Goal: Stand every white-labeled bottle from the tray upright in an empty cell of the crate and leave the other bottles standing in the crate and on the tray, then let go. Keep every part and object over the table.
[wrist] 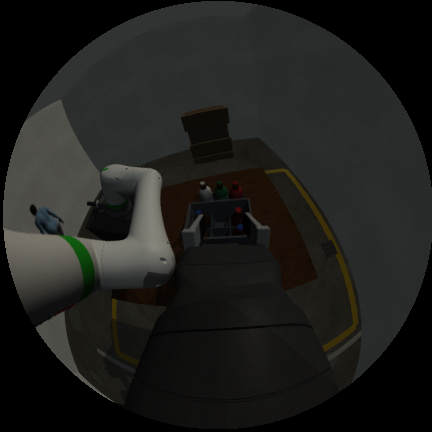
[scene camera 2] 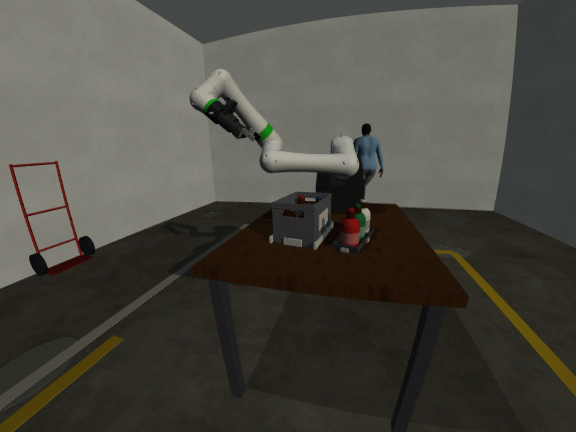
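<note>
The white-labeled bottle stands upright on the tray, in a row with a green bottle and a red bottle. The grey crate stands beside the tray. In the wrist view a blue-capped bottle shows at its left, a red-capped bottle and another blue-capped bottle at its right; its middle cells look empty. Its near left corner is partly hidden by a finger. My gripper is open and empty, tilted, high above the crate's level.
The brown table carries crate and tray. My white arm reaches over from its base behind the table. A person in light blue stands behind it. A red hand truck stands at the left wall.
</note>
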